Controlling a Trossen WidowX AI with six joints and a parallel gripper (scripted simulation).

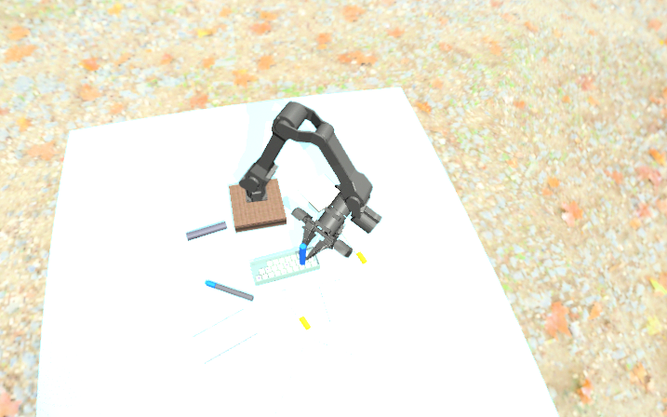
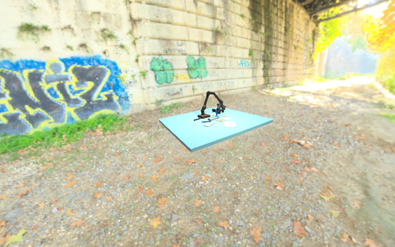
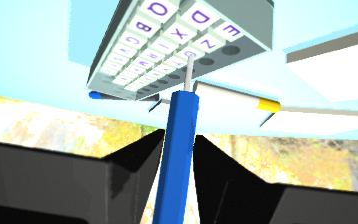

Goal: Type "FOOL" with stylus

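My gripper tip is now 10 mm above the blue stylus. The rest, counted from my gripper tip: grey stylus tip 50 mm below.
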